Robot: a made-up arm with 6 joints.
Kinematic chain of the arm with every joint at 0, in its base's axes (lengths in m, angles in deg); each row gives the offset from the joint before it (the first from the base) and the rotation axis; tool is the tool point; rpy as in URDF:
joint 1: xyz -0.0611 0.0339 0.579 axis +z
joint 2: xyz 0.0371 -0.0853 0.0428 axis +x
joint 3: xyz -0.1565 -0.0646 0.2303 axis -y
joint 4: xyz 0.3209 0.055 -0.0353 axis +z
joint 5: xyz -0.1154 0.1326 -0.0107 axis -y
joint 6: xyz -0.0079 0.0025 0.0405 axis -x
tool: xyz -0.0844 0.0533 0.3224 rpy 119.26 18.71 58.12
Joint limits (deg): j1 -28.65..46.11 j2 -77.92..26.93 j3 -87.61..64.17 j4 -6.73..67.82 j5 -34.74..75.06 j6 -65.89..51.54
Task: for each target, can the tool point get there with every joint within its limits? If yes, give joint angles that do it. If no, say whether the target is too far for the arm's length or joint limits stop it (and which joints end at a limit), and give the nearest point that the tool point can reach.
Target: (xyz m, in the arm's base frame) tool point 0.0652 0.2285 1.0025
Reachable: yes | joints -20.14 -49.49 -24.21 37.13 8.59 -15.45
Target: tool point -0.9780 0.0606 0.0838
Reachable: no: joint limits stop it (at a limit: joint 1, joint 2, joint 3, joint 4) | nearest point -0.5924 0.1821 0.3766 | short by 0.499 m
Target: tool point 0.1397 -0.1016 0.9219
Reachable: yes | joints -17.20 9.34 -56.05 7.23 -6.37 -16.42
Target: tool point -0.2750 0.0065 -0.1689
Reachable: no: joint limits stop it (at a limit: joint 1, joint 2, joint 4, joint 5, joint 6) | nearest point -0.2656 0.0312 0.2140 | short by 0.384 m
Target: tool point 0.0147 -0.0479 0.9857
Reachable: yes | joints -16.50 -68.57 -54.65 49.72 31.21 -55.50
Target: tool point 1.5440 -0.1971 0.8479
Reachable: no: too far | nearest point 0.4907 -0.2592 0.7801 | short by 1.057 m
